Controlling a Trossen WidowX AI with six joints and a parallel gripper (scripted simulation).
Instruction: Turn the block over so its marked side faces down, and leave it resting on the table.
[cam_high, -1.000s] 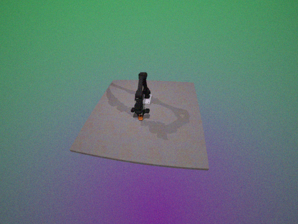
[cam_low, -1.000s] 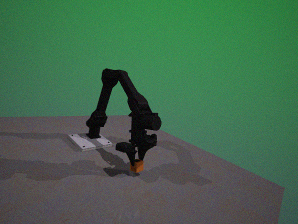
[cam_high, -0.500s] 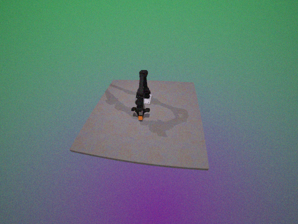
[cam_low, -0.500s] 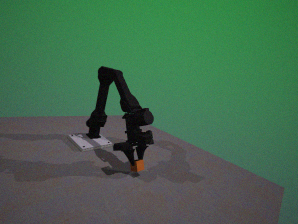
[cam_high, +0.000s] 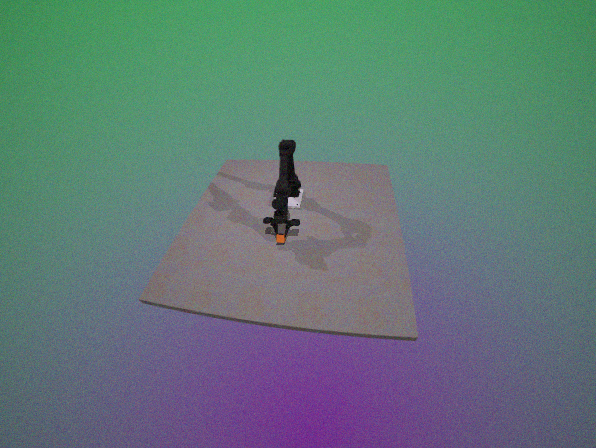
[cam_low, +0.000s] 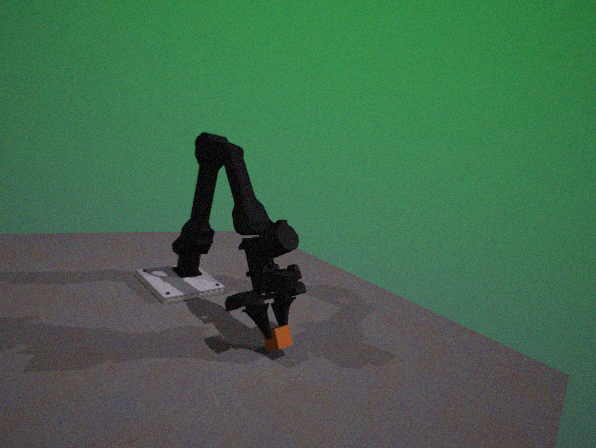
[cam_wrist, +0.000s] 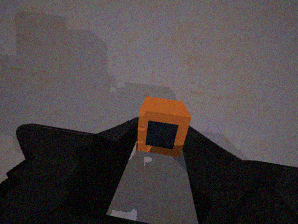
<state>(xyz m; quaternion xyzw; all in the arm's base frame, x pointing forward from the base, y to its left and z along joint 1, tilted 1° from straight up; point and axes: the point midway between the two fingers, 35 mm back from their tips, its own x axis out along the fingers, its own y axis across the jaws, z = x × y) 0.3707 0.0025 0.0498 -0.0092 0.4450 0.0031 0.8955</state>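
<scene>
The orange block is 1 cm above my gripper tip.
</scene>
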